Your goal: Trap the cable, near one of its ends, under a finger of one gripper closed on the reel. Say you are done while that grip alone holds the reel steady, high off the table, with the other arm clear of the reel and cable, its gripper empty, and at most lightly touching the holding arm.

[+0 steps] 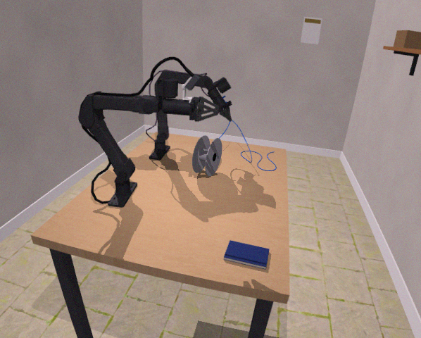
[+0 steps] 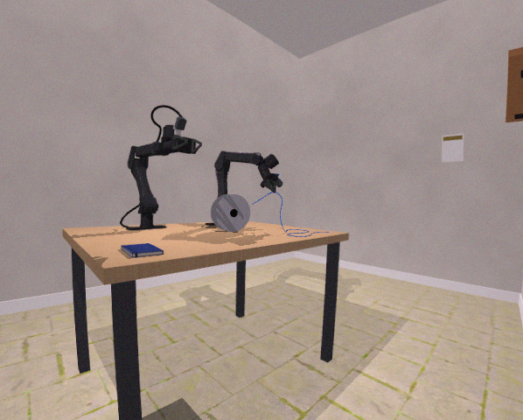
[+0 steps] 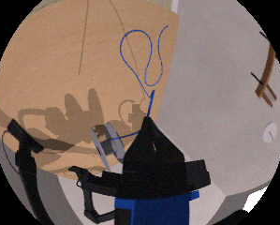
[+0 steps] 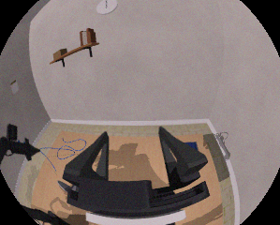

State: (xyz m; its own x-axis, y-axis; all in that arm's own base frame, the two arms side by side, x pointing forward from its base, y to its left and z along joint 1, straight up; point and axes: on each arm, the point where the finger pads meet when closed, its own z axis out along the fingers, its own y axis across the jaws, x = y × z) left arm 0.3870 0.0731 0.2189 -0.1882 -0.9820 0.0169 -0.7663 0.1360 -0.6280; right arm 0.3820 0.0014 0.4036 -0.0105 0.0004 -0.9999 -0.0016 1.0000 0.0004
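Right now my right hand is 31 cm above the grey reel, 28 cm to the right of it and 7 cm past it. The rest, counted from my right hand: blue book: 40 cm below, 29 cm to the right, 18 cm ahead.
The grey reel lies 26 cm to the right of my left hand, 12 cm below it and 7 cm behind it. From my left hand the other things lie so: blue book (82 cm to the right, 21 cm below, 17 cm ahead).
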